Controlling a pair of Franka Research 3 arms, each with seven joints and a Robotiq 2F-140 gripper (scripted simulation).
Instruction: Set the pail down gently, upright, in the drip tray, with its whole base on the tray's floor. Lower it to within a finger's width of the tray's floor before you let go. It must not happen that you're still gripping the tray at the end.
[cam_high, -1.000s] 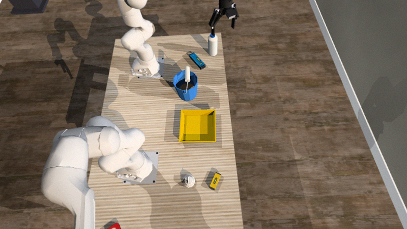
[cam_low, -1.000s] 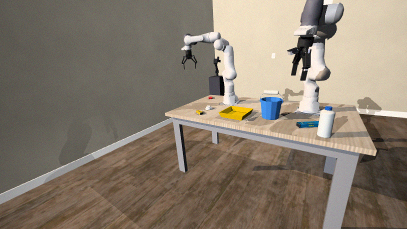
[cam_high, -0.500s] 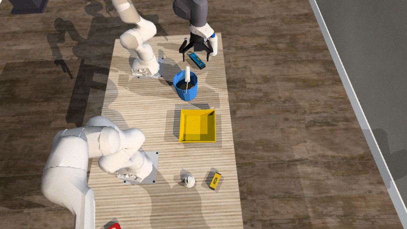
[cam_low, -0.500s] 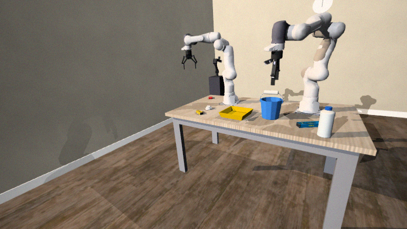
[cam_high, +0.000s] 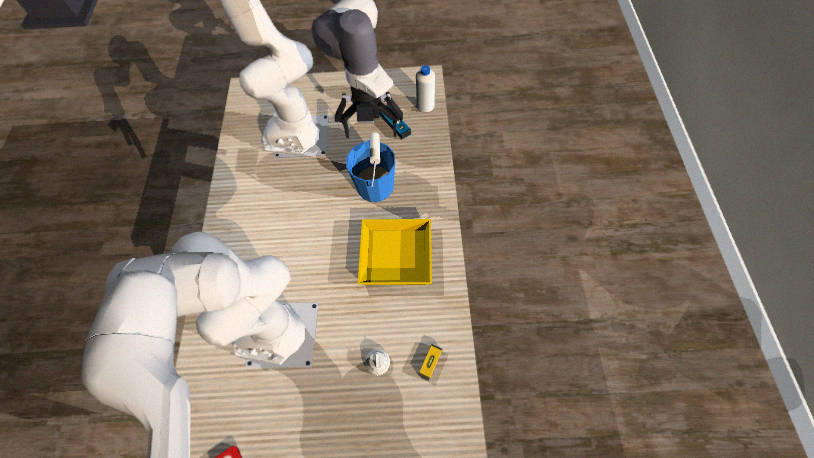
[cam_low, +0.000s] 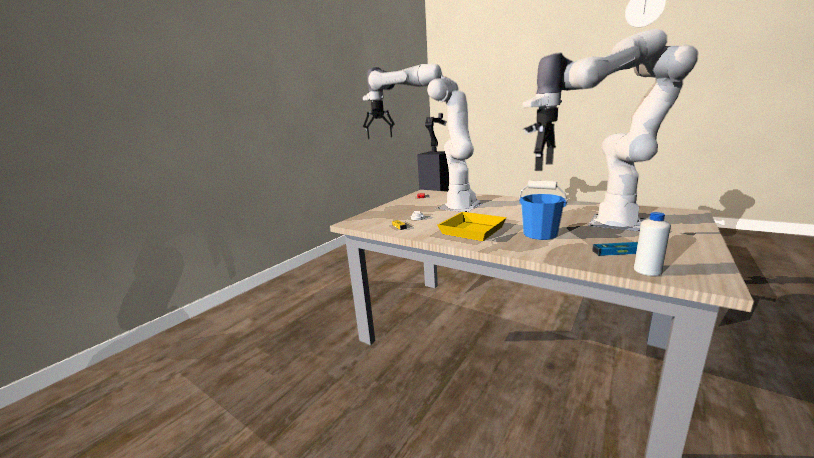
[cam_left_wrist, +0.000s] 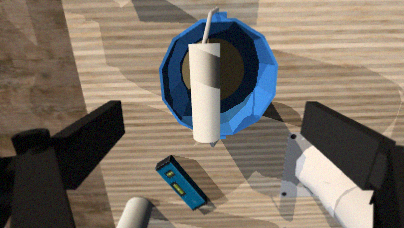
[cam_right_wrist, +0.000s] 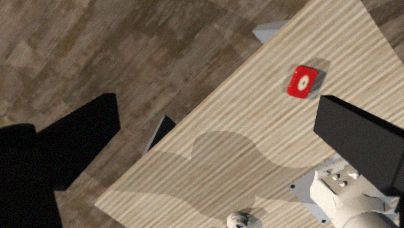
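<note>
Right now the white handle grip is 11 cm below my left hand. The rest, counted from my left hand: blue pail (1 cm behind, 17 cm below); then white bottle (19 cm ahead, 38 cm to the left, 21 cm below); then yellow drip tray (5 cm ahead, 29 cm to the right, 29 cm below).
</note>
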